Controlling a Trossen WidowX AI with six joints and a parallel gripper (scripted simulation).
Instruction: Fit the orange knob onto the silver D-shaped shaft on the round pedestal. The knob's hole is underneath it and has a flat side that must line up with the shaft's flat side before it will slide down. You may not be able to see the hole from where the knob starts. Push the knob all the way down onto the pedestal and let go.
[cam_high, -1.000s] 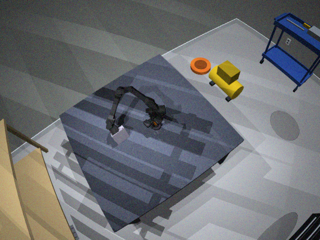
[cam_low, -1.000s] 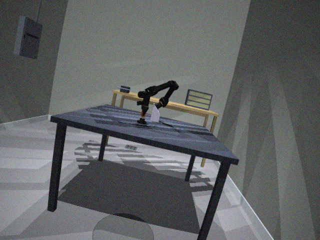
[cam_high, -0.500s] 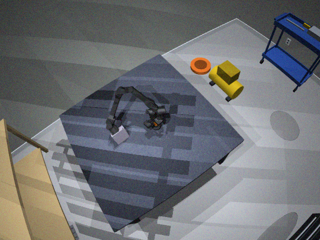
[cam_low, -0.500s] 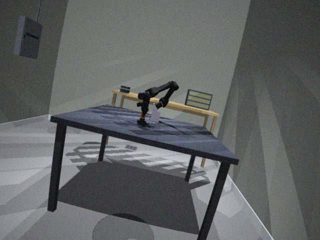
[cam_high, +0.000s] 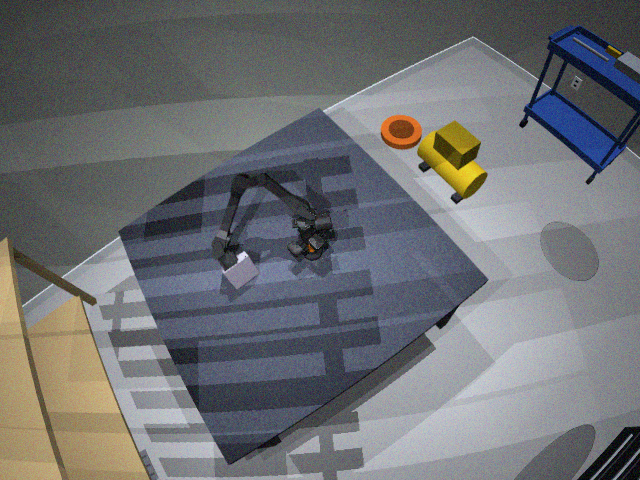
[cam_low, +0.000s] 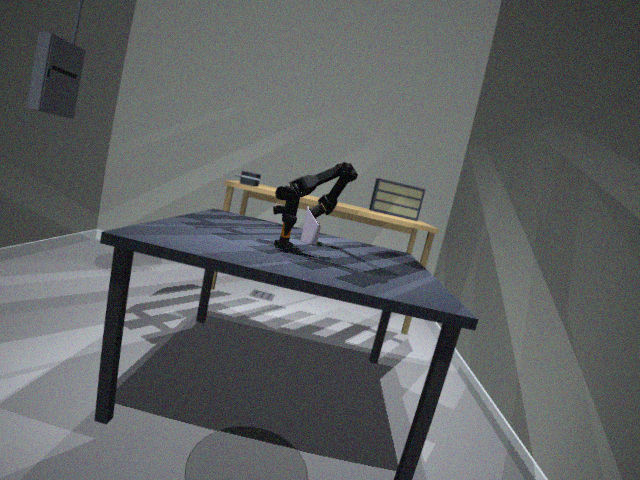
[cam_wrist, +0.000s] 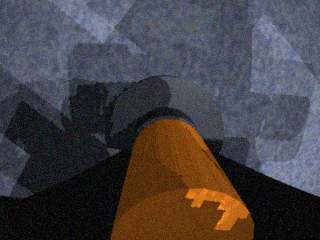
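Right now my gripper tip is 2 cm above the round dark pedestal. Round my gripper tip: orange knob: 3 cm above.
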